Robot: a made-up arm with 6 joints.
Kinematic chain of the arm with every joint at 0, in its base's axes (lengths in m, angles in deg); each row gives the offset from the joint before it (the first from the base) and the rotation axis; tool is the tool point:
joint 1: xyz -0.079 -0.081 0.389 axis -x
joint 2: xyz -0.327 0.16 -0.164 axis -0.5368 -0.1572 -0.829
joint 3: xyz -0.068 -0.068 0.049 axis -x
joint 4: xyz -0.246 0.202 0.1 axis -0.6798 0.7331 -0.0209
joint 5: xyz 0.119 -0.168 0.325 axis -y
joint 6: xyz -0.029 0 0.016 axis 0.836 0.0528 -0.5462
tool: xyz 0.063 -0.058 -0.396
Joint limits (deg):
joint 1: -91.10..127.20
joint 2: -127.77..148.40
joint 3: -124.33..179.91
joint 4: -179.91..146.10
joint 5: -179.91..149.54
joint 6: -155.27..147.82
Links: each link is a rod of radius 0.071 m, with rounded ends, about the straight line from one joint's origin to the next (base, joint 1, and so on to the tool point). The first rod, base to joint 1, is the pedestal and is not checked.
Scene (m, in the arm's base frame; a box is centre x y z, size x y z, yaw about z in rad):
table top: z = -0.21
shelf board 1: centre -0.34 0.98 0 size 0.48 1.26 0.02 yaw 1.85
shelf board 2: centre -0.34 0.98 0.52 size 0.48 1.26 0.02 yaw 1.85
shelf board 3: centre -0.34 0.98 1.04 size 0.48 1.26 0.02 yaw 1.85
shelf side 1: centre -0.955 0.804 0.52 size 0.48 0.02 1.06 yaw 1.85
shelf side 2: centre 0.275 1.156 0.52 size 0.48 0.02 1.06 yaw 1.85
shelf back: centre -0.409 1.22 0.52 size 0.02 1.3 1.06 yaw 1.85
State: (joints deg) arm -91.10 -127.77 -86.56 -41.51 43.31 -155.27
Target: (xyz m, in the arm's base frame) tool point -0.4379 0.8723 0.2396
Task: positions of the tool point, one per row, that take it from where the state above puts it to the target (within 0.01 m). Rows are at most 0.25 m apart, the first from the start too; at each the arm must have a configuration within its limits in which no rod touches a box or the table.
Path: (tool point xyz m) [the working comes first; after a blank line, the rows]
Joints at the target: -75.18 -116.42 -95.44 -60.72 45.29 -148.51
Straight joint move there: touches shelf board 2.

1: -0.1329 0.7935 0.7861
2: -0.1022 0.7173 0.7937
3: -0.0836 0.6348 0.7852
4: -0.0818 0.5518 0.7626
5: -0.1642 0.6061 0.5494
6: -0.2507 0.5776 0.3664
7: -0.3300 0.4959 0.2396
8: -0.3269 0.5955 0.2416
9: -0.3465 0.6885 0.2438
10: -0.3795 0.7674 0.2445
11: -0.4139 0.8286 0.2428
12: -0.4379 0.8723 0.2395

